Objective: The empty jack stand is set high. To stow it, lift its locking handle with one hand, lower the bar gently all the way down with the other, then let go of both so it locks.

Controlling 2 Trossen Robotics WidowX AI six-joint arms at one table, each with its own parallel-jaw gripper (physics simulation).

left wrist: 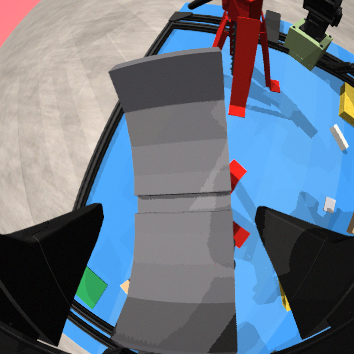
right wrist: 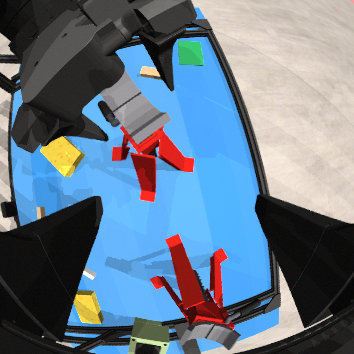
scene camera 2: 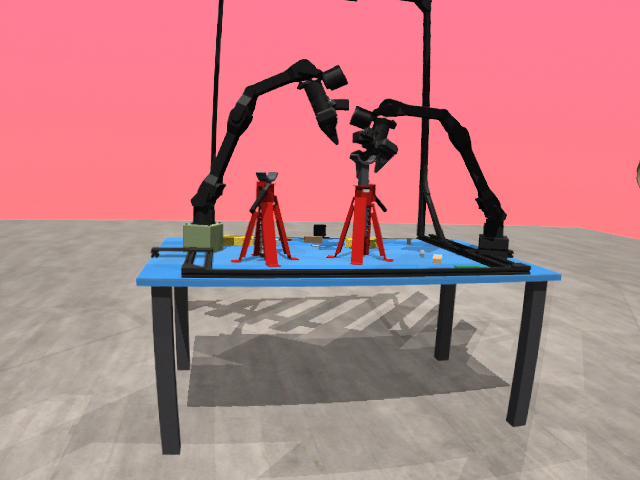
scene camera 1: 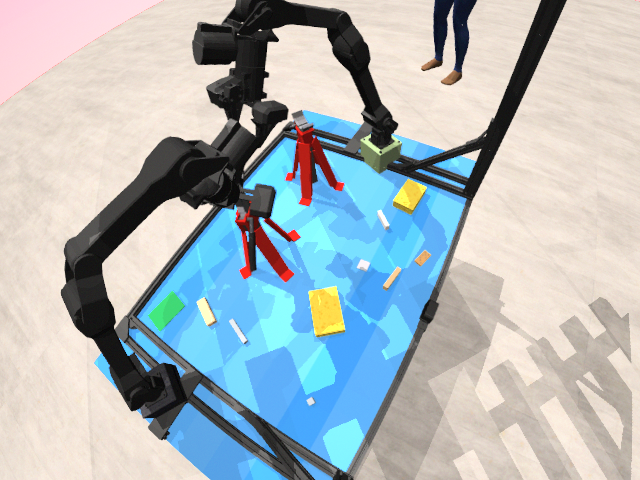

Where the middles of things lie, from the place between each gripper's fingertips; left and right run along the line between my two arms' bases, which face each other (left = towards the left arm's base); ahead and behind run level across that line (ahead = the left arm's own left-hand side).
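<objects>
The green block [scene camera 1: 171, 305] is far below my right hand, a little ahead of it and far to the left of it.
My left hand is far above the green block, a good way short of it and far to the right of it.
</objects>
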